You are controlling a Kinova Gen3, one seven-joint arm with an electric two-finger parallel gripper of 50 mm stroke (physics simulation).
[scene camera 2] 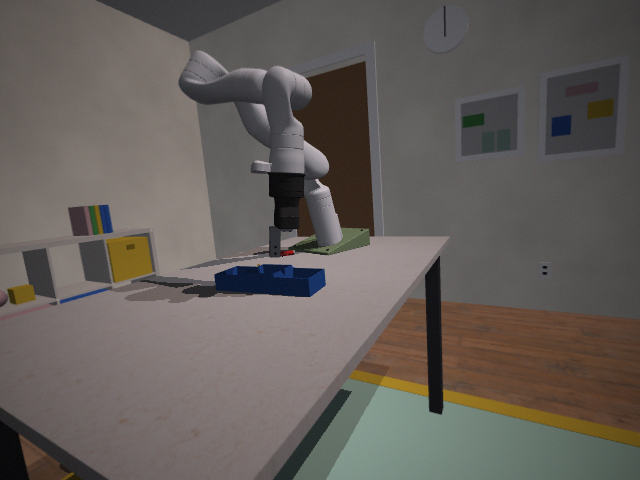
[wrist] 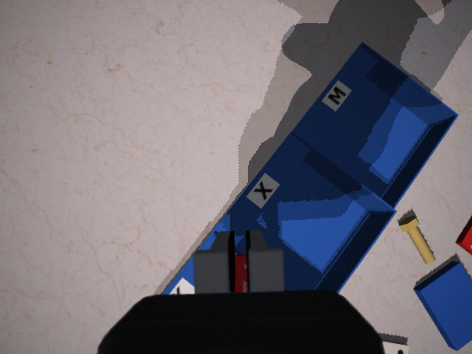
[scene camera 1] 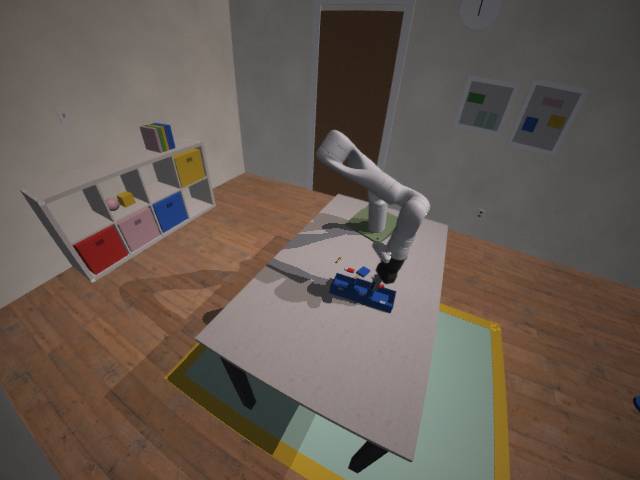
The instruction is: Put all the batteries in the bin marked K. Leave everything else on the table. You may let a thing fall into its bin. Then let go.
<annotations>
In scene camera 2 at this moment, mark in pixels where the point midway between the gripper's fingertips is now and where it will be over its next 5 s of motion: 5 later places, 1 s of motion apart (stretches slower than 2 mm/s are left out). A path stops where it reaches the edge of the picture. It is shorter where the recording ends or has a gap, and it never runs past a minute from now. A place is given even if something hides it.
The gripper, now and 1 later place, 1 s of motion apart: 274, 256; 285, 227
</annotations>
